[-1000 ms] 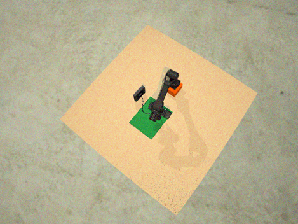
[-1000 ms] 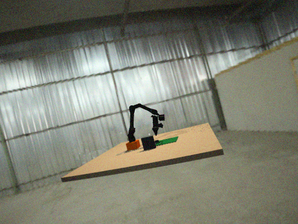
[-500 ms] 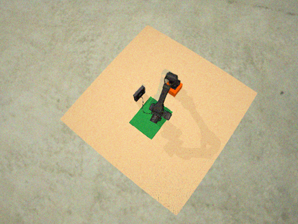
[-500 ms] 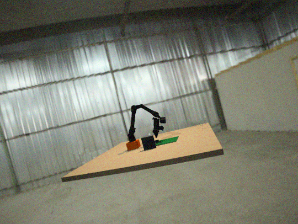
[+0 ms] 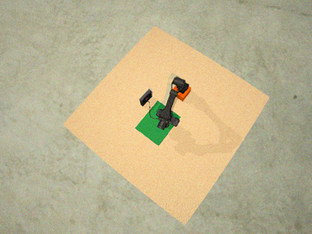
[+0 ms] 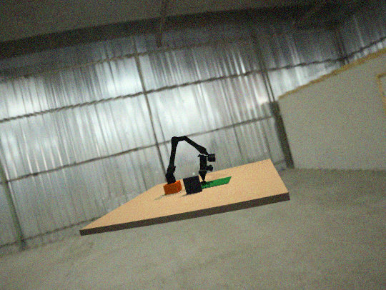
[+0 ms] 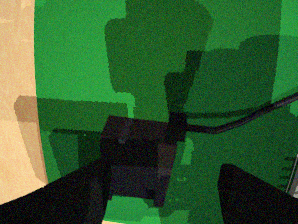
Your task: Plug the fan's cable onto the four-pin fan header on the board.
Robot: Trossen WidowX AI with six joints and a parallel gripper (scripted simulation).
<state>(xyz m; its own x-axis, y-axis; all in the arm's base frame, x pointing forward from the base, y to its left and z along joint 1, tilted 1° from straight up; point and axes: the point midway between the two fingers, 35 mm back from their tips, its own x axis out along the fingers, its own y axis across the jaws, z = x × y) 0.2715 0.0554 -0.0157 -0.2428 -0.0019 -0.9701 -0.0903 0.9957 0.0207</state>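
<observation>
Right now the black plug is 20 mm below my gripper tip, 10 mm to the left of it and 10 mm behind it. The rest, counted from my gripper tip: white four-pin fan header (90 mm to the right, 30 mm below, 20 mm behind); black fan (250 mm to the right, 30 mm behind, 30 mm above); green board (70 mm ahead, 60 mm to the right, 40 mm below).
</observation>
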